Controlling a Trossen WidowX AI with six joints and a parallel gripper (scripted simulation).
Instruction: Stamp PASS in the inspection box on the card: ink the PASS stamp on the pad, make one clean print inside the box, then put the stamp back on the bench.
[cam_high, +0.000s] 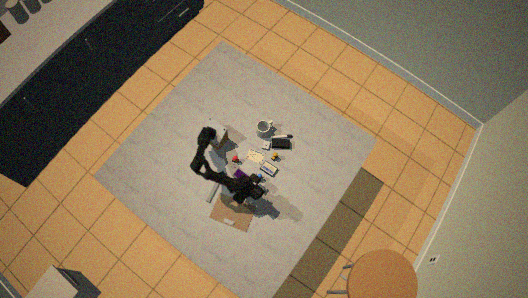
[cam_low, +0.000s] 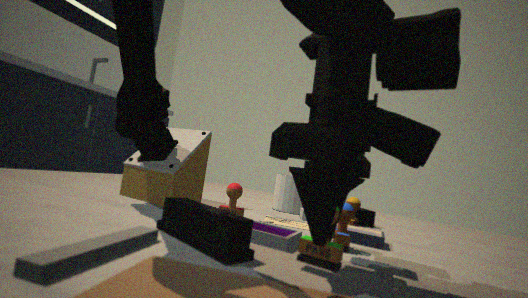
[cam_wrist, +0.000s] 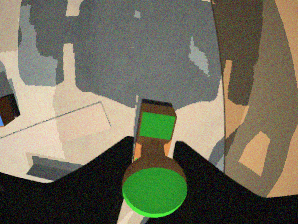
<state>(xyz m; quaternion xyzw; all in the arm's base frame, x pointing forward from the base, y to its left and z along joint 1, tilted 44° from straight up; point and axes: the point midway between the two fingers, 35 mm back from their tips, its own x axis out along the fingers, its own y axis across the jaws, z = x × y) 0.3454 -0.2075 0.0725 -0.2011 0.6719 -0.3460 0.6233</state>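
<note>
Right now my gripper tip is right at the green-knobbed stamp. From my gripper tip the other things lie so: blue-knobbed stamp: 2 cm ahead, 12 cm to the left, 1 cm below; then purple ink pad: 8 cm behind, 8 cm to the left, 2 cm below; then black block: 14 cm behind, 1 cm to the left, 1 cm below.
</note>
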